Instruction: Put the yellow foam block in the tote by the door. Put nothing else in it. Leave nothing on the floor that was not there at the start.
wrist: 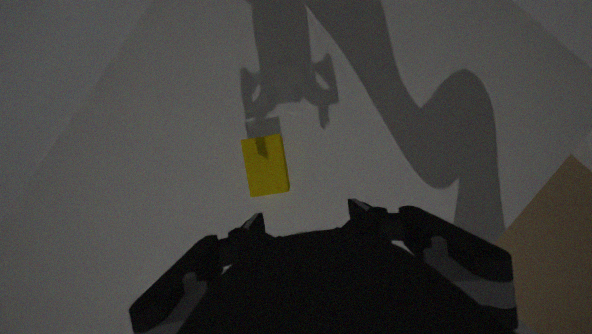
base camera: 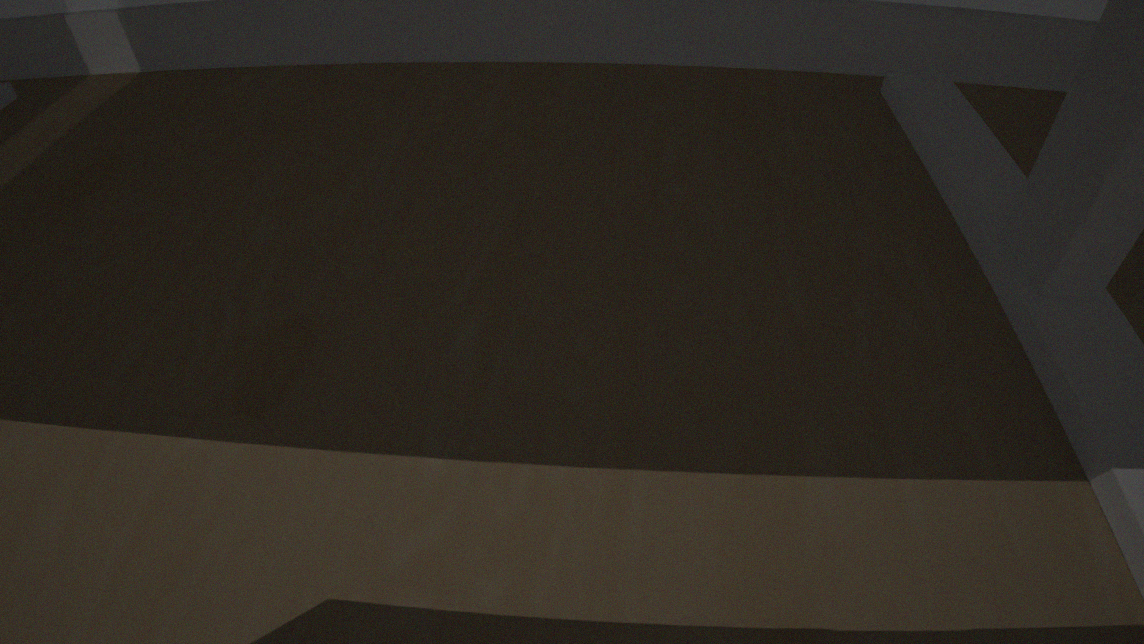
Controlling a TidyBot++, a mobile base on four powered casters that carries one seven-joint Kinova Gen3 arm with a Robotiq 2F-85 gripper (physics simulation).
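Frame: origin at the arm's base, x right, y down, z ahead, level; millimetres.
Seen in the pictures: gripper, fingertip midpoint: point(wrist: 306, 215).
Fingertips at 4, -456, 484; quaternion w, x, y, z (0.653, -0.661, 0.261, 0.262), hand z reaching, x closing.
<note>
A point is followed by its place in that frame, as x, y, z.
The yellow foam block point(wrist: 266, 167) {4, -369, 555} lies on a pale grey surface in the wrist view, a little left of the middle, beyond the fingertips. My gripper point(wrist: 306, 215) {3, -456, 484} is open, with its two black fingers wide apart at the bottom of the wrist view. It is apart from the block, and nothing shows between the fingertips. The block lies ahead of the left fingertip and the gap. The shadow of a finger falls on the block's far end. The tote does not show in either view.
A tan surface point(wrist: 555, 250) {603, 397, -1179} shows at the right of the wrist view, and the arm's shadow falls across the grey surface. The base camera view is dark, with a brown surface point(base camera: 560, 544) {-20, 396, 283} and grey bars point(base camera: 972, 192) {324, 371, 617} at the right.
</note>
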